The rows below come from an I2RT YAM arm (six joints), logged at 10 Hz.
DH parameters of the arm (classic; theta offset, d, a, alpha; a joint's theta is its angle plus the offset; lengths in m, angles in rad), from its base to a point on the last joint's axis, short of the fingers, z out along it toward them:
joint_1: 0 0.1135 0.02 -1.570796
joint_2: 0 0 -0.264 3.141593
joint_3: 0.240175 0 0.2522 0
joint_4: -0.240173 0 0.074 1.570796
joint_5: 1.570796 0 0 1.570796
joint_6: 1.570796 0.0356 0 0
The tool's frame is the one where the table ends.
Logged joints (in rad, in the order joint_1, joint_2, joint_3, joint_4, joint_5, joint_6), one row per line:
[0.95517, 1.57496, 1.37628, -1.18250, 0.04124, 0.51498]
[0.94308, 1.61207, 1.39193, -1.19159, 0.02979, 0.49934]
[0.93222, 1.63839, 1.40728, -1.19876, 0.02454, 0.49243]
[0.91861, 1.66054, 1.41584, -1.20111, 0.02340, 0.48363]
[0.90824, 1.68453, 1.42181, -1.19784, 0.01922, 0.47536]
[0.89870, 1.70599, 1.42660, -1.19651, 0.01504, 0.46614]
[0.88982, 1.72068, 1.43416, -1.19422, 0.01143, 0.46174]
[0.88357, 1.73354, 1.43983, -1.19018, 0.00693, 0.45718]
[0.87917, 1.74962, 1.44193, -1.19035, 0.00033, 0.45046]
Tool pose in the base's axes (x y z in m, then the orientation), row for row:
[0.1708, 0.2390, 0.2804, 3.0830, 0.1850, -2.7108]
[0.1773, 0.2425, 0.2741, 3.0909, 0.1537, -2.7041]
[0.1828, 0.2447, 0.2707, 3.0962, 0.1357, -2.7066]
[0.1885, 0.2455, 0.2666, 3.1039, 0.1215, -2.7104]
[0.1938, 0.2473, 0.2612, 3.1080, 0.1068, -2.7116]
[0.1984, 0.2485, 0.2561, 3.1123, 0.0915, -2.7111]
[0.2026, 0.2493, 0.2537, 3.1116, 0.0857, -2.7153]
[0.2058, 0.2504, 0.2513, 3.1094, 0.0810, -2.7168]
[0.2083, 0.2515, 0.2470, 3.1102, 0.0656, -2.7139]
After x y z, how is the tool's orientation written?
As angles about the fixed x, y, z axes (roll, pitch, yaw), in radians.
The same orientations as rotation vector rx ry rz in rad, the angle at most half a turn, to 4 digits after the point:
[-0.6427, 2.8996, 0.1439]
[-0.6567, 2.9273, 0.1244]
[-0.6555, 2.9448, 0.1111]
[-0.6515, 2.9586, 0.0952]
[-0.6519, 2.9726, 0.0846]
[-0.6551, 2.9866, 0.0737]
[-0.6499, 2.9936, 0.0727]
[-0.6488, 2.9989, 0.0745]
[-0.6559, 3.0128, 0.0688]

